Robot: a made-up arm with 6 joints.
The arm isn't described. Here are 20 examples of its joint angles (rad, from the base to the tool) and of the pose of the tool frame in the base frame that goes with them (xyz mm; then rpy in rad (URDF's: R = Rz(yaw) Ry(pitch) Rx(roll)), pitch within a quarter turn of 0, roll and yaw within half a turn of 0).
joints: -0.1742 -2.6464 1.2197 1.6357 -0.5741 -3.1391
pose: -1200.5 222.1 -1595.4 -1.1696 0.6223 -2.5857
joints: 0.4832 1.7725 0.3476 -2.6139 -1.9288 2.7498
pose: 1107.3 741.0 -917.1 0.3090 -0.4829 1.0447
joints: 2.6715 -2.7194 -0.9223 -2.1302 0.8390 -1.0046
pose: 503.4 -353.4 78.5 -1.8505 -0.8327 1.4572
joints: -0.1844 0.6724 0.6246 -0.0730 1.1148 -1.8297
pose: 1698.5 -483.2 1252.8 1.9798 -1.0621 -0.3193
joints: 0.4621 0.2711 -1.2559 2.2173 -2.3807 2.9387
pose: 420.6 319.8 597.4 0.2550 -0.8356 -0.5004
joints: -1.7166 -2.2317 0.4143 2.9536 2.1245 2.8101
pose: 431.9 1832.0 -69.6 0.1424 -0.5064 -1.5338
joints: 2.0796 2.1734 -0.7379 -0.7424 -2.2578 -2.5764
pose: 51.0 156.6 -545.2 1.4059 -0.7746 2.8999
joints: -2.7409 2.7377 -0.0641 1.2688 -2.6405 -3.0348
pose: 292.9 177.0 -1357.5 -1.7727 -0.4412 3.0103
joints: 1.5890 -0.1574 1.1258 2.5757 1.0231 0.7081
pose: -138.1 -19.1 2515.8 2.5933 -0.2994 2.0886
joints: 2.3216 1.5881 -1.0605 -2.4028 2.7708 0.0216
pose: -362.3 210.6 -78.6 -2.2257 -0.7438 1.9836
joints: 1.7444 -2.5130 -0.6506 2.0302 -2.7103 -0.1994
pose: 131.5 -1170.8 122.8 0.9352 1.1768 0.3932
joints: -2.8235 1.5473 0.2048 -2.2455 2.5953 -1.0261
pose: -1283.3 -530.4 -629.8 1.3009 -0.8615 0.9906
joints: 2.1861 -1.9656 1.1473 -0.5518 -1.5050 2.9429
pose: 1352.5 -1671.5 -86.4 1.7174 -1.0184 -2.4474
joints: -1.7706 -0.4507 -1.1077 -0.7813 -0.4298 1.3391
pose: -138.2 -95.7 788.7 -0.1996 0.9099 -1.2722
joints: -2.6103 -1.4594 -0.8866 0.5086 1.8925 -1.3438
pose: 382.2 390.8 1026.0 -1.2962 -0.5527 -0.0425
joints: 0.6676 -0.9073 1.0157 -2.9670 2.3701 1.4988
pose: -1138.0 -691.5 2000.2 1.7094 0.4512 0.5326
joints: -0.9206 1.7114 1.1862 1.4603 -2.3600 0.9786
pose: 1310.3 -1752.8 -220.6 -3.0046 -0.2928 3.0411
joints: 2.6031 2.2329 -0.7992 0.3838 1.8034 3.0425
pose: 10.2 171.1 -662.8 -2.1800 1.0586 -2.8418
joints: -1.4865 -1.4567 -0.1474 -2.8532 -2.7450 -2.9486
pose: 73.0 1003.6 1354.8 3.0702 0.9195 1.4729
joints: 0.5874 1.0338 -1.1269 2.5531 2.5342 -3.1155
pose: 471.1 477.6 116.5 -1.8934 -1.2420 1.9640
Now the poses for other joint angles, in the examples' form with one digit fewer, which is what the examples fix.
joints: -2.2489 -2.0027 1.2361 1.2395 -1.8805 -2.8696
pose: 1282 1676 -491 -1.849 -0.345 2.758
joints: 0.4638 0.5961 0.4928 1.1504 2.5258 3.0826
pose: 1542 697 1419 1.339 -0.324 3.015
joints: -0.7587 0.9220 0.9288 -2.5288 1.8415 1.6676
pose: 1533 -1269 992 -0.450 0.911 -2.771
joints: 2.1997 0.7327 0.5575 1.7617 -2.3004 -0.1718
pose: -1103 1464 1252 -1.405 -0.258 -0.083
